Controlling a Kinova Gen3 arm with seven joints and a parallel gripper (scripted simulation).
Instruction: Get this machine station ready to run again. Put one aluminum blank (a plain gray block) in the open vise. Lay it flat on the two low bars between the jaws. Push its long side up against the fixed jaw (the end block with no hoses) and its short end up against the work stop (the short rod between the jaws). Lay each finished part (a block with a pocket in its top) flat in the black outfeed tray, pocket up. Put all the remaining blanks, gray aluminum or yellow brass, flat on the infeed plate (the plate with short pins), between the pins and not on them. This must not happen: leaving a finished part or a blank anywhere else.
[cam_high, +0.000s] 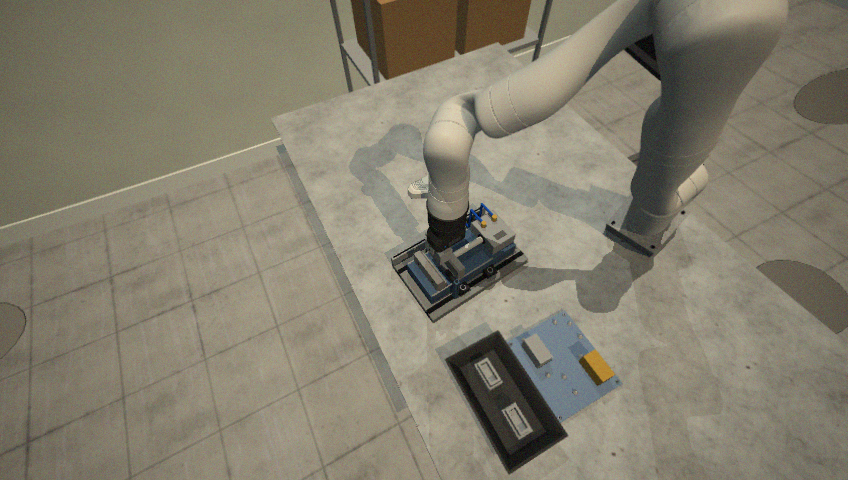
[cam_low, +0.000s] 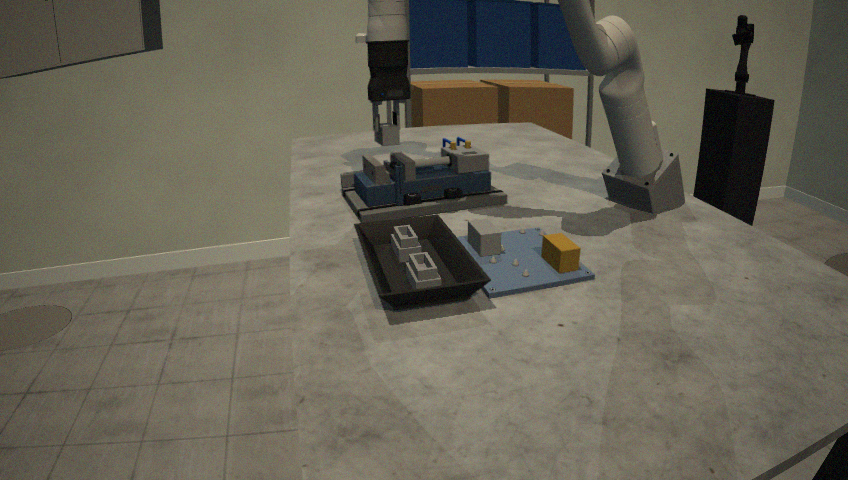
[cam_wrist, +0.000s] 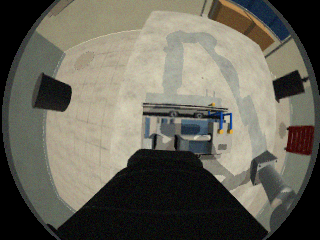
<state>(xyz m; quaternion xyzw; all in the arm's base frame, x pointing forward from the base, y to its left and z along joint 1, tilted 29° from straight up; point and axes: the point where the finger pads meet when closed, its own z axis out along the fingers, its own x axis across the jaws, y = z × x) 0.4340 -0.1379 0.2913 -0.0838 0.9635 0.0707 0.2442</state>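
My hand is 90 mm above the fixed jaw, 30 mm short of it and 10 mm to the right of it. From my hand the other things lie so: gray blank 260 mm to the left, 140 mm below, 130 mm behind; vise 130 mm below, 70 mm behind, 10 mm to the right; infeed plate 300 mm to the left, 180 mm behind, 170 mm below.
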